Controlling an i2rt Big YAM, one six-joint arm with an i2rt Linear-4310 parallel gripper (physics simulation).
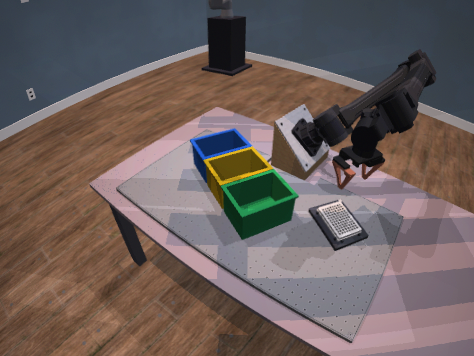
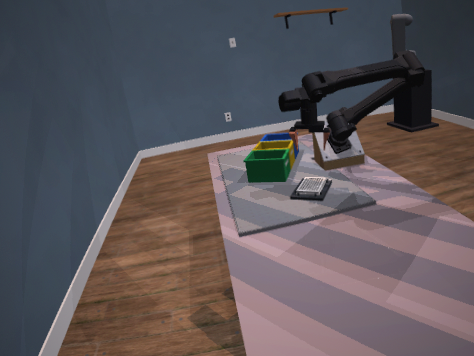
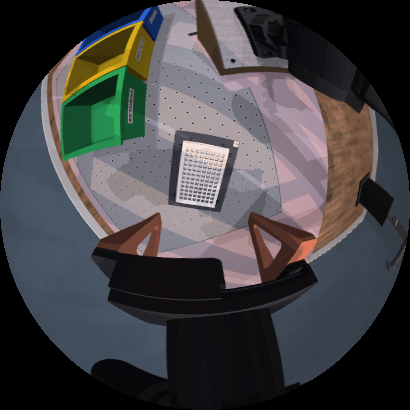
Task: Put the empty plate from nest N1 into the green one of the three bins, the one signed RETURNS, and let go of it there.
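Where they show: gripper, fingertip midpoint: (image 1: 352, 183) (image 2: 310, 150) (image 3: 205, 217); arm's base, origin of the base link: (image 1: 305, 138) (image 2: 337, 140).
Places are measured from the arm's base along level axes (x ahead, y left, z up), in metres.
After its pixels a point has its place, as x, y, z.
The white plate (image 1: 340, 220) {0.244, 0.222, -0.071} (image 2: 312, 185) {0.241, 0.229, -0.071} (image 3: 202, 175) {0.234, 0.220, -0.075}, with a grid of wells, lies flat in the dark nest (image 1: 326, 226) (image 2: 307, 197) {0.287, 0.283, -0.085} (image 3: 177, 155) {0.257, 0.162, -0.083}. My gripper (image 1: 353, 182) {0.231, 0.218, 0.061} (image 2: 310, 145) {0.231, 0.218, 0.061} (image 3: 205, 217) {0.231, 0.218, 0.061} is open, with nothing between its orange fingers. It points down and hangs above table height, apart from the plate, on the side toward the arm's mount. The green bin (image 1: 265, 217) {0.374, 0.039, -0.037} (image 2: 267, 170) {0.356, 0.051, -0.043} (image 3: 139, 112) {0.270, 0.046, -0.071} stands upright beside the nest; its RETURNS label (image 3: 131, 106) {0.266, 0.039, -0.038} faces the nest side. No object shows inside the part of it that I can see.
The yellow bin (image 1: 215, 185) {0.340, -0.145, -0.038} (image 2: 292, 155) {0.193, -0.080, -0.052} (image 3: 137, 67) {0.222, -0.033, -0.043} stands against the green bin, and the blue bin (image 1: 199, 162) {0.269, -0.262, -0.045} (image 2: 280, 135) {0.173, -0.275, -0.004} (image 3: 157, 27) stands beyond it in the row. The wedge-shaped arm mount (image 1: 285, 150) {0.087, -0.039, -0.019} (image 2: 345, 161) {-0.001, 0.062, -0.083} stands near the bins and the perforated board (image 1: 300, 280) {0.468, 0.197, -0.095} (image 2: 260, 210) {0.458, 0.268, -0.095}.
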